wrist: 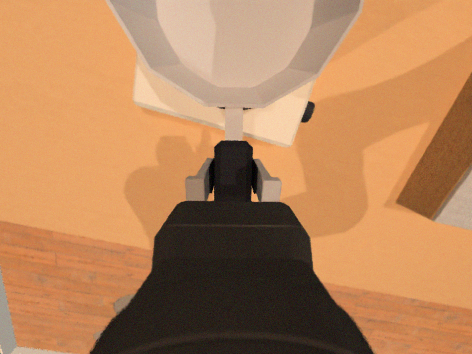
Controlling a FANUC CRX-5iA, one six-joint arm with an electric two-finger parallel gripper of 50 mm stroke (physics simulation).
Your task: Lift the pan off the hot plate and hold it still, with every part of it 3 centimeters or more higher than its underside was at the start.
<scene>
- my gripper: 233,169
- cream hot plate: 277,124
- grey pan: 234,61
</scene>
